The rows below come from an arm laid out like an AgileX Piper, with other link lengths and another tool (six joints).
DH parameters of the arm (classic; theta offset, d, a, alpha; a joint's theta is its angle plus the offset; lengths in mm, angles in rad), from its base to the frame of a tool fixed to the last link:
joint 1: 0 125.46 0 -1.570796
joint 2: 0.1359 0 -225.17 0
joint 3: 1.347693 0 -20.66 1.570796
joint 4: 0 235.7 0 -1.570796
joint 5: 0 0 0 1.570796
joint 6: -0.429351 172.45 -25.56 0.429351
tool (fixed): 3.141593 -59.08 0 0
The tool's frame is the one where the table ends.
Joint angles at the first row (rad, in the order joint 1, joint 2, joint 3, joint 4, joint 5, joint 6):
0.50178, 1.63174, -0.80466, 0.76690, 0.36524, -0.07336
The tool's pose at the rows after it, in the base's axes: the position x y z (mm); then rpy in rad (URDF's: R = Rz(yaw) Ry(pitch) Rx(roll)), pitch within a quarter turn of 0, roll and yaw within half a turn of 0:
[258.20 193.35 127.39 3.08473 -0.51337 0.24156]
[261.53 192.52 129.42 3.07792 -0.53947 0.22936]
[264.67 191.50 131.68 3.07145 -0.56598 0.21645]
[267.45 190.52 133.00 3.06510 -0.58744 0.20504]
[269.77 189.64 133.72 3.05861 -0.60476 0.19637]
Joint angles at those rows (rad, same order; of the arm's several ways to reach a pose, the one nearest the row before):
0.50180, 1.63173, -0.80860, 0.76897, 0.34316, -0.07701
0.50175, 1.63044, -0.80967, 0.77147, 0.31400, -0.07846
0.50174, 1.62788, -0.80979, 0.77349, 0.28442, -0.07897
0.50172, 1.62789, -0.80982, 0.77511, 0.25784, -0.07907
0.50173, 1.62915, -0.80974, 0.77549, 0.23499, -0.07884

